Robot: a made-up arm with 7 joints.
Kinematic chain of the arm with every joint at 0, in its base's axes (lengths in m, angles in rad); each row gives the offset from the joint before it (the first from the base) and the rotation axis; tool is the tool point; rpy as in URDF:
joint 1: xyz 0 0 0 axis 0.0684 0.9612 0.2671
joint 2: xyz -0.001 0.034 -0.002 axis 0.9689 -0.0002 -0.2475
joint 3: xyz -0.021 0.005 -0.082 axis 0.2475 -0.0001 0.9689
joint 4: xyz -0.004 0 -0.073 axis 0.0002 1 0
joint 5: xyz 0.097 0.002 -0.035 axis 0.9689 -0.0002 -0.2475
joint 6: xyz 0.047 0 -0.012 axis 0.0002 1 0
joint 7: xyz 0.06 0 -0.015 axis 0.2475 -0.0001 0.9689
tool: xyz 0 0 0 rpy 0 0.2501 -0.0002
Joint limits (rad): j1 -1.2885..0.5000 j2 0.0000..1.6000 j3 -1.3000..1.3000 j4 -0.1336..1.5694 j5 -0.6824..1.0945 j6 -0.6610..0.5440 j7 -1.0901..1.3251
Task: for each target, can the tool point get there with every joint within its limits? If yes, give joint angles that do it. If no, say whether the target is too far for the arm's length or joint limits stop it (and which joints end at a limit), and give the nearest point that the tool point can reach.
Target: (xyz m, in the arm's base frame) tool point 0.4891 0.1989 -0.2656
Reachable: no: too far | nearest point 0.3211 0.1401 -0.1713 | short by 0.201 m
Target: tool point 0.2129 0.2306 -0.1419
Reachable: yes | joints -0.2214 1.0938 -0.1787 0.3082 0.5267 0.3508 0.6025
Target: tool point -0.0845 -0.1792 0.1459
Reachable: no: joint limits stop it (at a limit: joint 1, joint 2, joint 4, joint 6) | nearest point 0.0935 -0.1808 0.0121 | short by 0.223 m
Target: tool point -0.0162 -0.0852 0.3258
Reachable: no: joint limits stop it (at a limit: joint 1, joint 2, joint 4, joint 6) | nearest point 0.0344 0.1003 0.2254 | short by 0.217 m
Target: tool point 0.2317 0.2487 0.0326
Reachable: yes | joints -0.4738 1.2602 0.2895 0.4046 -0.1027 -0.2781 -0.4915
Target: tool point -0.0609 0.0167 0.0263
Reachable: no: joint limits stop it (at a limit: joint 1, joint 2, joint 3, joint 4, joint 6) | nearest point -0.1059 0.1500 0.1702 | short by 0.201 m
